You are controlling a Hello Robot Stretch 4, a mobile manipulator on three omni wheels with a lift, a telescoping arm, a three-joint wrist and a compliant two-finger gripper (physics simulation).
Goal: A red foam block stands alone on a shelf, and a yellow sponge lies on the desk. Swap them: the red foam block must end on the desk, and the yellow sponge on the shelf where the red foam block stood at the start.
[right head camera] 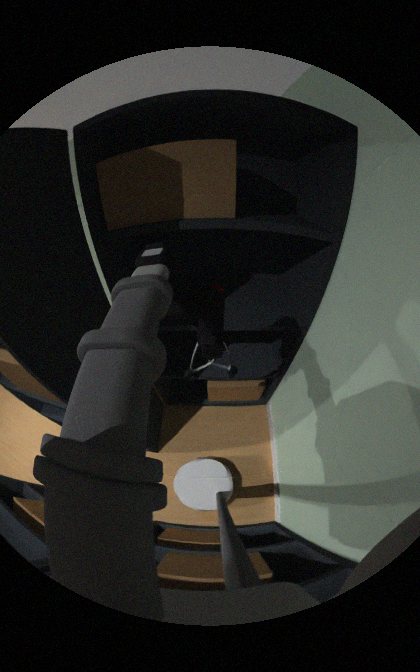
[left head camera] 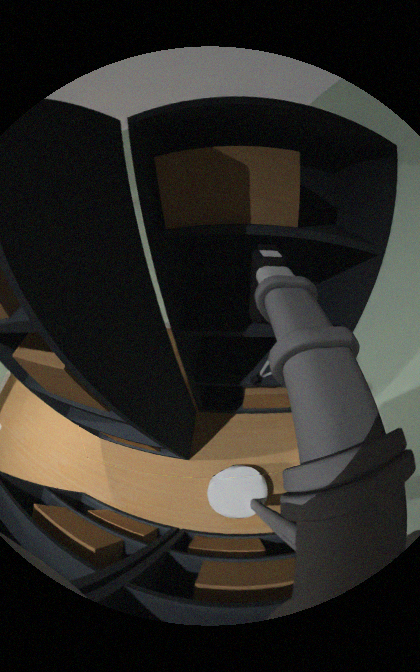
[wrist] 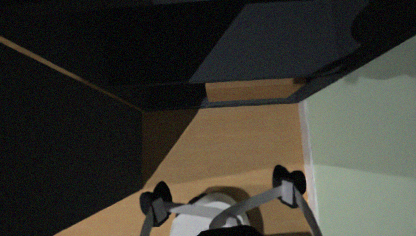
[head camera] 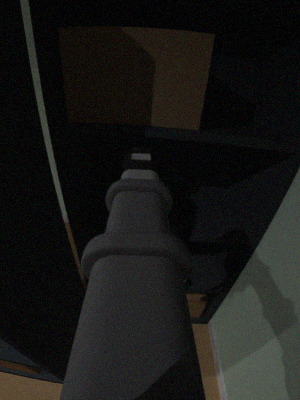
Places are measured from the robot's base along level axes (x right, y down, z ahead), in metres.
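Pixels of known places: gripper, fingertip midpoint: (wrist: 221,187).
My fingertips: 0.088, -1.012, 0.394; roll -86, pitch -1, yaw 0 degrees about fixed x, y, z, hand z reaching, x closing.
Observation:
Behind a point stands the place of what it marks, as x, y, z.
A faint red patch of the foam block (right head camera: 217,288) shows in the right head view, in the dark shelf unit (right head camera: 325,195) (left head camera: 370,200), above and behind my gripper's wrist; most of it is hidden or in shadow. My gripper (right head camera: 210,371) (wrist: 221,187) @[0.088, -1.012, 0.394] is open, its fingertips apart with nothing between them. It hangs in front of the shelf unit, above the wooden desk (right head camera: 250,425) (wrist: 240,145) @[0.219, 0.027, 0.440] (left head camera: 150,485). In the left head view the arm hides most of the gripper. The yellow sponge does not show in any view.
A white disc (left head camera: 237,492) (right head camera: 202,484) (wrist: 200,222) @[-0.037, -0.187, 0.106] on a grey stalk is over the desk. A large brown box (head camera: 175,80) @[0.094, -1.563, 0.701] (left head camera: 275,187) (right head camera: 210,177) fills an upper compartment. A tall dark panel (left head camera: 90,300) stands left; a pale green wall (right head camera: 360,350) (wrist: 365,125) @[0.590, -0.518, 0.453] is at the right.

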